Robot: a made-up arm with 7 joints. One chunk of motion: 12 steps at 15 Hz.
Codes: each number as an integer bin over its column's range. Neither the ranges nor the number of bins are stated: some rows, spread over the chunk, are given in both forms.
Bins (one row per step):
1: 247 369 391 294 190 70
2: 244 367 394 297 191 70
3: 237 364 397 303 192 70
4: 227 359 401 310 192 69
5: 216 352 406 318 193 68
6: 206 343 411 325 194 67
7: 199 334 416 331 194 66
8: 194 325 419 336 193 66
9: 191 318 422 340 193 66
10: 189 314 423 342 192 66
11: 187 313 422 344 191 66
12: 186 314 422 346 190 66
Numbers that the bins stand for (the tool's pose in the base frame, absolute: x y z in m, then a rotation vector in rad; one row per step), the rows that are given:
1: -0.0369 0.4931 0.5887 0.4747 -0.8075 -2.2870
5: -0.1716 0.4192 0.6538 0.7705 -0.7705 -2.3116
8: -0.2672 0.3019 0.7103 0.9925 -0.7705 -2.3363
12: -0.3019 0.2541 0.7233 1.1158 -0.8075 -2.3363
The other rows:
2: -0.0500 0.4844 0.6017 0.5116 -0.7952 -2.2870
3: -0.0804 0.4714 0.6147 0.5856 -0.7829 -2.2870
4: -0.1238 0.4496 0.6321 0.6719 -0.7829 -2.2993
6: -0.2150 0.3801 0.6756 0.8568 -0.7582 -2.3240
7: -0.2455 0.3410 0.6973 0.9308 -0.7582 -2.3363
9: -0.2802 0.2715 0.7233 1.0418 -0.7705 -2.3363
10: -0.2889 0.2541 0.7277 1.0664 -0.7829 -2.3363
11: -0.2976 0.2498 0.7233 1.0911 -0.7952 -2.3363

